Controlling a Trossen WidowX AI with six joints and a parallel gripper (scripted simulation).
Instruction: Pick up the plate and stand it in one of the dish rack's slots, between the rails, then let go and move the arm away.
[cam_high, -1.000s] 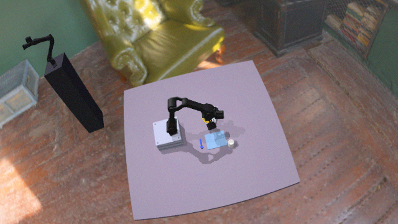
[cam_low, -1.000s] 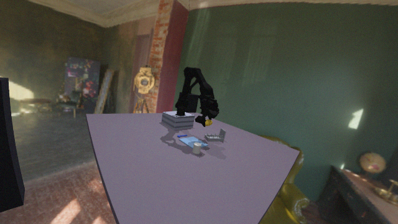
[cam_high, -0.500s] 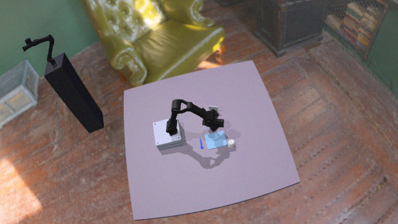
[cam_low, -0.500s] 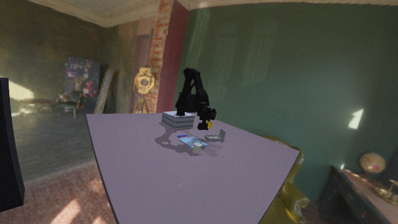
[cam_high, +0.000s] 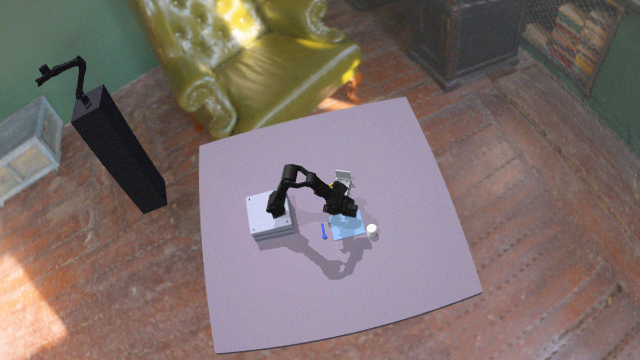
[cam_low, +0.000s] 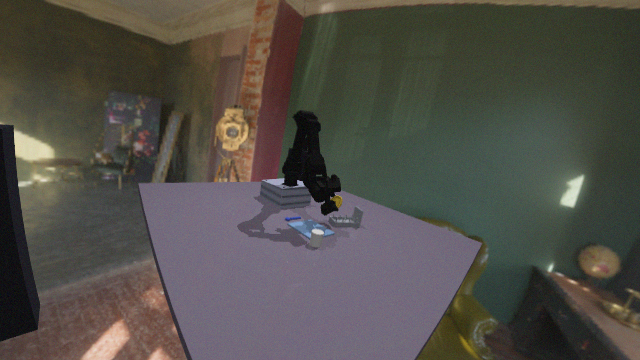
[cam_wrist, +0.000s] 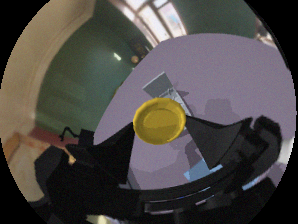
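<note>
Now: the grey dish rack 4 cm ahead of my gripper tip, 4 cm to the left of it and 7 cm below it. Round my gripper tip: white cup (9 cm ahead, 24 cm to the right, 7 cm below); blue utensil (12 cm behind, 15 cm to the right, 9 cm below); yellow plate (1 cm to the right).
</note>
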